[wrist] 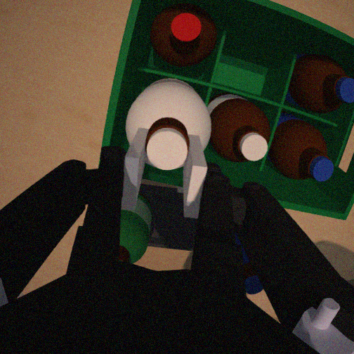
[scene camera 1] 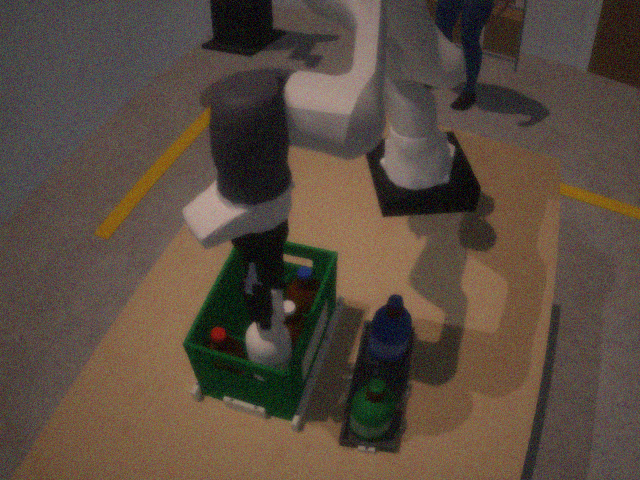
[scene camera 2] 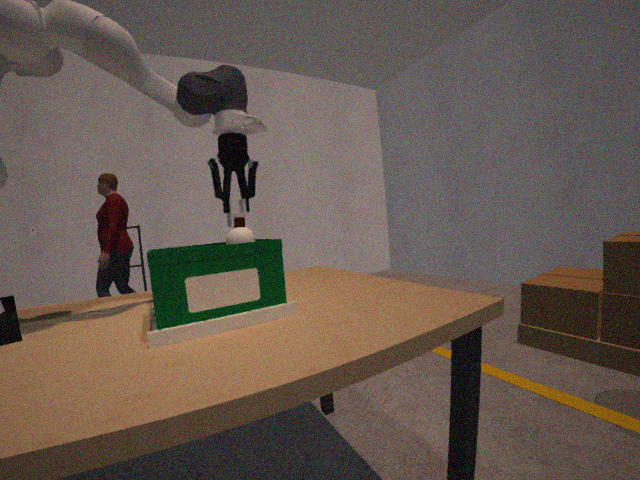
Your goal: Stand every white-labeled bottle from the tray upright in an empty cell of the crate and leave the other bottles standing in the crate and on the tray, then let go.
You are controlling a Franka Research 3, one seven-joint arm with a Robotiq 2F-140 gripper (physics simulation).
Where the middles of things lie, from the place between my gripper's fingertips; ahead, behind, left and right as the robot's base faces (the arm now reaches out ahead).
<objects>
The white-capped bottle (wrist: pixel 240 131) is 80 mm behind my hand, 20 mm to the right of it and 130 mm below it. Round my hand: red-capped bottle (scene camera 1: pixel 220 341): 30 mm ahead, 100 mm to the right, 130 mm below; green bottle (scene camera 1: pixel 373 405): 10 mm behind, 180 mm to the left, 130 mm below.
</objects>
